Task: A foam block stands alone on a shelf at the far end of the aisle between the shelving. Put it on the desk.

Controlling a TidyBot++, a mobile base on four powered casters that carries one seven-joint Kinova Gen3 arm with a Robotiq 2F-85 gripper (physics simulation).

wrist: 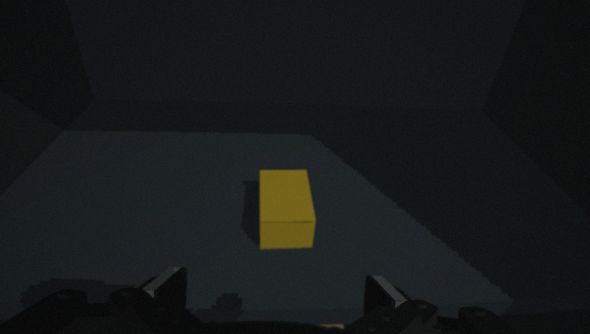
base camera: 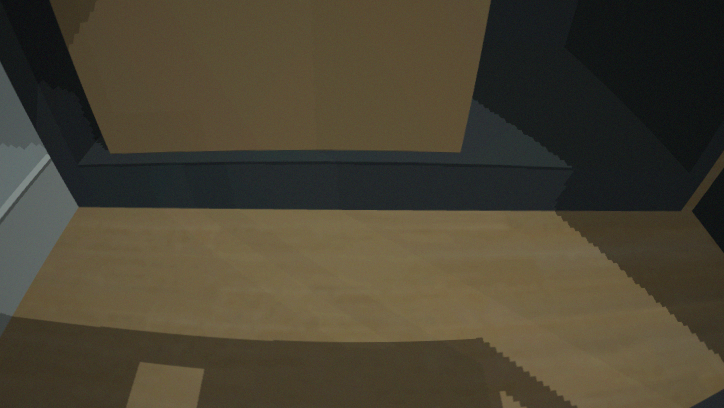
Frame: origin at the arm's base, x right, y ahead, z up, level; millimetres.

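Where they show: gripper, fingertip midpoint: [wrist: 276, 292].
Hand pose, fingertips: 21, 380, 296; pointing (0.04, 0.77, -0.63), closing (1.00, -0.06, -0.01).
Note:
After its pixels a point has its place, as x, y, z.
The foam block [wrist: 286, 207] {37, 557, 182} is a yellow box. In the wrist view it stands alone on the dark shelf [wrist: 150, 200] {-140, 614, 137}, a little right of where the light patch's middle lies, with a small shadow on its left. My gripper [wrist: 276, 292] {21, 380, 297} is open and empty at the bottom of the wrist view. The block is ahead of the fingertips, between their lines and apart from both. The desk does not show in either view.
In the base view a large brown box [base camera: 283, 81] {-69, 480, -230} stands on the bottom board of the dark shelf unit [base camera: 314, 187] {-41, 460, -359}. Wood floor [base camera: 303, 273] {-49, 360, -396} lies in front of it. A pale grey surface [base camera: 30, 223] {-390, 380, -345} is at the left. Dark side walls enclose the shelf in the wrist view.

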